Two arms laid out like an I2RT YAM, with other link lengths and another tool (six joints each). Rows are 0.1 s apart.
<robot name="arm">
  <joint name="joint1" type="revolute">
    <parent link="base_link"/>
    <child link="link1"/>
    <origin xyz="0 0 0.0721" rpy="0 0 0"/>
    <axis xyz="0 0 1"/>
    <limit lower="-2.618" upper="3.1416"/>
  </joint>
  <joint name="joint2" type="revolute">
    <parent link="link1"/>
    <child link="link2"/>
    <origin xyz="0.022 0.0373 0.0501" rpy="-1.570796 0 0"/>
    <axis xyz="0 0 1"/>
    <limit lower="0" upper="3.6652"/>
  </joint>
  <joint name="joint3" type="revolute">
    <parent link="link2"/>
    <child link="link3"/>
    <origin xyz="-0.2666 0 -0.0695" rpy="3.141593 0 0"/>
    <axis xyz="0 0 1"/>
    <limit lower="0" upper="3.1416"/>
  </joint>
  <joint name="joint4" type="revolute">
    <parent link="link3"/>
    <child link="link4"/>
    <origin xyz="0.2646 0.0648 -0.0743" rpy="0 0 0"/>
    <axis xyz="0 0 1"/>
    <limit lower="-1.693" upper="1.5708"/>
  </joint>
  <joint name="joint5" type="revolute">
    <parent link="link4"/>
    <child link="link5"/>
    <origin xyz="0.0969 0.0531 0.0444" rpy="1.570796 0 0"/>
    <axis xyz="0 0 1"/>
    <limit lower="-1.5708" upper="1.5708"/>
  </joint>
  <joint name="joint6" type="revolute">
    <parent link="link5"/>
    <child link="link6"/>
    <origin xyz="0.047 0 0.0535" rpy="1.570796 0 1.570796"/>
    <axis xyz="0 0 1"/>
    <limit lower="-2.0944" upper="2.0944"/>
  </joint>
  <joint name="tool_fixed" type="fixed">
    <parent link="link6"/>
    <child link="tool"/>
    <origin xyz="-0.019 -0.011 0.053" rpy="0 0.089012 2.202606"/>
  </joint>
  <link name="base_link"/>
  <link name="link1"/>
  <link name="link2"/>
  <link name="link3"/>
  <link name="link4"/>
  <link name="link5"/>
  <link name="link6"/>
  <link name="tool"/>
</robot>
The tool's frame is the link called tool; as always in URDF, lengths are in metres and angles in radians.
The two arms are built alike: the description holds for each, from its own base.
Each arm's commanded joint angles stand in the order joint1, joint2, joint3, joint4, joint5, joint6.
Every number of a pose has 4 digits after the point. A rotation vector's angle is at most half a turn.
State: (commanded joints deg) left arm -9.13 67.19 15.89 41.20 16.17 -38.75; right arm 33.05 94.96 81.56 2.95 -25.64 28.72
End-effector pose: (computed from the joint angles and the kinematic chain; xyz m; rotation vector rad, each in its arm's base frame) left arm 0.3243 -0.0615 0.1634 0.3291 1.8164 -0.3864; right arm 0.3911 0.3156 0.3746 0.1180 2.1037 1.5959
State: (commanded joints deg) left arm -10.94 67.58 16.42 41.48 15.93 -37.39; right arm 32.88 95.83 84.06 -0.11 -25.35 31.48
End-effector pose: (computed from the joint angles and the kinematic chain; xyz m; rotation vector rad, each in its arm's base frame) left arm 0.3247 -0.0717 0.1666 0.3745 1.8006 -0.3859; right arm 0.3962 0.3156 0.3778 0.1891 2.1353 1.6126
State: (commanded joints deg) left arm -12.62 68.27 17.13 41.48 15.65 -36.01; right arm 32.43 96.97 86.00 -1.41 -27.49 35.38
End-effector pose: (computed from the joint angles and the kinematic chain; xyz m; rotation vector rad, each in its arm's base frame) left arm 0.3257 -0.0814 0.1684 0.4172 1.7910 -0.3836; right arm 0.4008 0.3162 0.3803 0.2432 2.1656 1.6770
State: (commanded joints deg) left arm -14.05 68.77 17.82 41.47 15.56 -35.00; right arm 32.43 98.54 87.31 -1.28 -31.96 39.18
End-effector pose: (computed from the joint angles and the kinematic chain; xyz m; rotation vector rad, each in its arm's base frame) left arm 0.3264 -0.0900 0.1710 0.4528 1.7795 -0.3858; right arm 0.4010 0.3226 0.3791 0.2498 2.2106 1.7761
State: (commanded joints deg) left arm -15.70 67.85 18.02 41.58 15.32 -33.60; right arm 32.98 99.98 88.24 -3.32 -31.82 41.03
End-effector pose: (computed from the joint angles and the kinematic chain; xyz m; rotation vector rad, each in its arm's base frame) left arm 0.3238 -0.0989 0.1784 0.4934 1.7467 -0.3821; right arm 0.4036 0.3292 0.3678 0.3093 2.2654 1.7796
